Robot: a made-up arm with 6 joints. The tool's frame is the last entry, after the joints.
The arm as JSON. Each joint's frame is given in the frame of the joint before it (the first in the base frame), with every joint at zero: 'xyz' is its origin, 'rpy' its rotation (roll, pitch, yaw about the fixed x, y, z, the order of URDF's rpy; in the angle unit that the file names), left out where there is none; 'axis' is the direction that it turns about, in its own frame. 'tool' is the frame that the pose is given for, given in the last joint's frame.
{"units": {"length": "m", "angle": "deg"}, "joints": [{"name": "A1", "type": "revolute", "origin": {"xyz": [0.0, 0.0, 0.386]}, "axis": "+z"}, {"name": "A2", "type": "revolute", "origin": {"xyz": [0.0, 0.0, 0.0]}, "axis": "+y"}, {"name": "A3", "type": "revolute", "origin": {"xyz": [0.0, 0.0, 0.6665]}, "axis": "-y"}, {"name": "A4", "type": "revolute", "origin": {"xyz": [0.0, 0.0, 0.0]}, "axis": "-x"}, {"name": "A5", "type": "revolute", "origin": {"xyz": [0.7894, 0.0, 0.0]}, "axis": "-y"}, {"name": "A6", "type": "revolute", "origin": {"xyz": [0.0, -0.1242, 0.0]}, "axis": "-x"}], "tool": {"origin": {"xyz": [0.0, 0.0, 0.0]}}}
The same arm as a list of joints. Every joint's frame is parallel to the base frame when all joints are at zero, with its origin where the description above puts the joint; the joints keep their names.
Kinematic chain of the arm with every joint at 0, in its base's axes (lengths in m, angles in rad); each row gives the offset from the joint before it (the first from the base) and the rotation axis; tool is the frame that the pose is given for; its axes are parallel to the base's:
A1: xyz 0 0 0.386 axis +z
A2: xyz 0 0 0 axis +y
A3: xyz 0 0 0.6665 axis -y
A4: xyz 0 0 0 axis -x
A5: xyz 0.7894 0 0 axis -y
A6: xyz 0 -0.1242 0 axis -x
tool: xyz 0 0 0

